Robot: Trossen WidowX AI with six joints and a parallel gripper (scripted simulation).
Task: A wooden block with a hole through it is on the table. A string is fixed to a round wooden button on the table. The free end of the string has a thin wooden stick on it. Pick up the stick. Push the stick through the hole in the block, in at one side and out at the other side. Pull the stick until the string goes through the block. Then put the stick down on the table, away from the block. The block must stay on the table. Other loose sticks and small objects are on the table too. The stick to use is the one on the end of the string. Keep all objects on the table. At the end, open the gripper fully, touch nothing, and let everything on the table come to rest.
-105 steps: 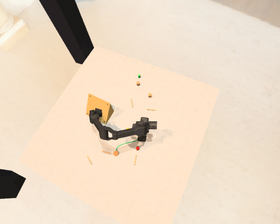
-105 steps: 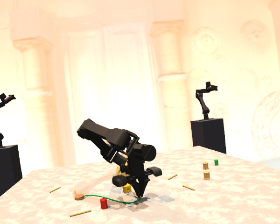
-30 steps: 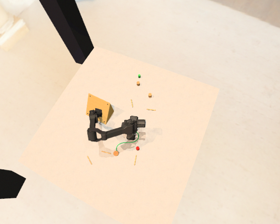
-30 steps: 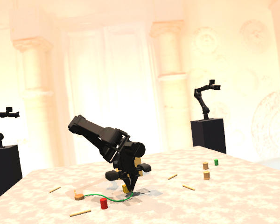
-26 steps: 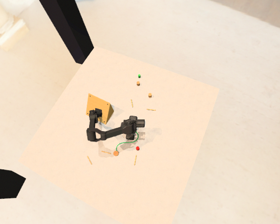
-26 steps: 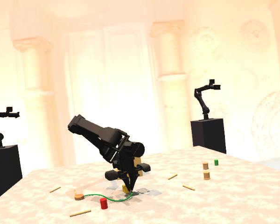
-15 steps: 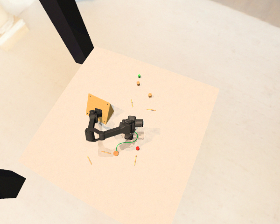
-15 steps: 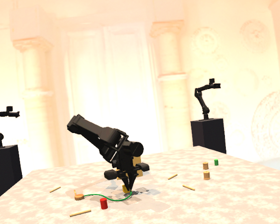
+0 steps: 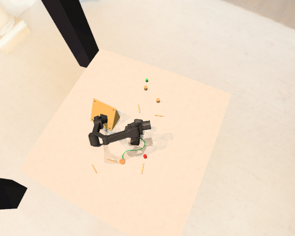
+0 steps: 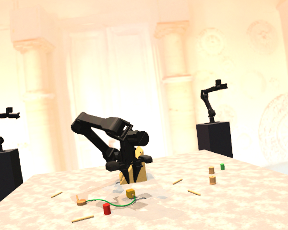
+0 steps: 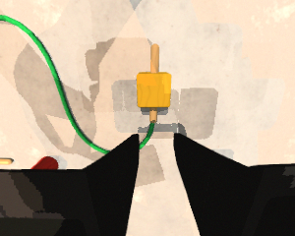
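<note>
Right now my gripper tip is 3 cm past the yellow block, 1 cm to the left of it and 5 cm above it. Also, from my gripper tip: red cylinder: 10 cm ahead, 12 cm to the right, 5 cm below; then round wooden button: 5 cm behind, 21 cm to the right, 6 cm below; then thin wooden stick: 2 cm behind, 5 cm below.
</note>
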